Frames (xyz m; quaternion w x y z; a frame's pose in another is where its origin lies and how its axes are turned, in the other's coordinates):
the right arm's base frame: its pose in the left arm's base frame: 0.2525 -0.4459 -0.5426 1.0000 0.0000 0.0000 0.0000
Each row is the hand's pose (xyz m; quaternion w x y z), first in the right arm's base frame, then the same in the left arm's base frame.
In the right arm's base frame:
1: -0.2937 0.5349 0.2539 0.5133 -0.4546 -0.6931 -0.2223
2: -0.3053 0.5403 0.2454 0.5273 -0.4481 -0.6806 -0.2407
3: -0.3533 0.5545 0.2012 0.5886 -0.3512 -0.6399 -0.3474
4: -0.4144 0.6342 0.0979 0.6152 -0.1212 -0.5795 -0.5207
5: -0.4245 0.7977 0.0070 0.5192 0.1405 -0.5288 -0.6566
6: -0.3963 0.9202 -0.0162 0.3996 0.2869 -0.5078 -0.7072
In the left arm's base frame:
1: -0.0412 0.0890 -0.2887 0.5133 -0.4546 -0.6931 -0.2223
2: -0.0528 0.0944 -0.2972 0.5273 -0.4481 -0.6806 -0.2407
3: -0.1008 0.1086 -0.3414 0.5886 -0.3512 -0.6399 -0.3474
4: -0.1619 0.1883 -0.4447 0.6152 -0.1212 -0.5795 -0.5207
5: -0.1720 0.3518 -0.5356 0.5192 0.1405 -0.5288 -0.6566
6: -0.1438 0.4743 -0.5588 0.3996 0.2869 -0.5078 -0.7072

